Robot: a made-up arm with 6 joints.
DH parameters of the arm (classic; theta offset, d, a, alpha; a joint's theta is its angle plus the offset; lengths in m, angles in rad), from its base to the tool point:
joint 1: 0 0.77 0.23 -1.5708
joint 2: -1.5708 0 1.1 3.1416
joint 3: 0 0 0.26 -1.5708
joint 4: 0 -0.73 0 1.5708
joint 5: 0 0 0 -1.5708
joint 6: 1.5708 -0.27 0 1.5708
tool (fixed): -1.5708 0 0 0
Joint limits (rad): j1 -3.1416..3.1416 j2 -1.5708..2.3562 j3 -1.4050..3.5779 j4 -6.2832..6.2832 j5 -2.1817..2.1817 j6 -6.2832..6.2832
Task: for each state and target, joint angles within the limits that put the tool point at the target. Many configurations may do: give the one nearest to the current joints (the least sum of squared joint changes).
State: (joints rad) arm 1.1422 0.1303 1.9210 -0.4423 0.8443 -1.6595
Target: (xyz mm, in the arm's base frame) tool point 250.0 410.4 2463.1
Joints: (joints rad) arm 1.2304 0.7095 2.2807 -0.4287 1.0738 -1.6595
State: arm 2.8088 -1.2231 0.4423 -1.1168 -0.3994 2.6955
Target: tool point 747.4 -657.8 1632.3
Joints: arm 2.6142 -1.5708 -0.0179 -0.9494 -1.0674 2.6955
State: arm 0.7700 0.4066 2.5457 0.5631 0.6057 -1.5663
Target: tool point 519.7 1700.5 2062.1
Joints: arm 1.2338 1.2006 1.8879 0.6205 0.4747 -1.5663
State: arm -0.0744 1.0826 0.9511 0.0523 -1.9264 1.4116
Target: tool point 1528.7 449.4 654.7
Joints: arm 0.2855 1.1961 0.1836 -0.0024 -1.9934 1.4116
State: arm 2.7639 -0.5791 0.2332 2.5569 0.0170 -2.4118
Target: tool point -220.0 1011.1 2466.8
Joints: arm 1.8077 -0.0415 0.2850 2.5310 -0.1523 -2.4118
